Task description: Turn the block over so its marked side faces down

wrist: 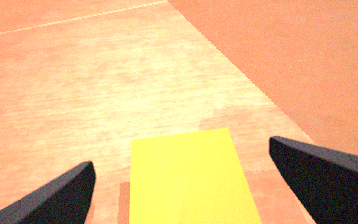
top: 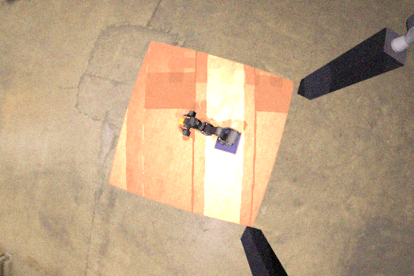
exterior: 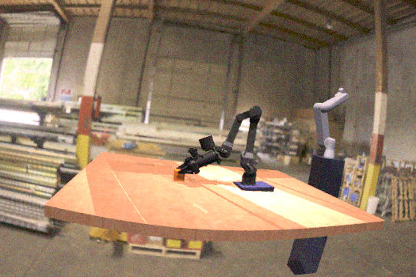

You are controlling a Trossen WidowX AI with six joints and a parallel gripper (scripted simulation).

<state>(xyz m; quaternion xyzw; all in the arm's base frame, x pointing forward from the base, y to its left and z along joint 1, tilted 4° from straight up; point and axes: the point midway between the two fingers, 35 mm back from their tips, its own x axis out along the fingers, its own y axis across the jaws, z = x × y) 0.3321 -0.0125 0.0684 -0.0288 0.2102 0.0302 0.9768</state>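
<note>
Now: gripper tip 3 cm past the orange block and 2 cm above it.
</note>
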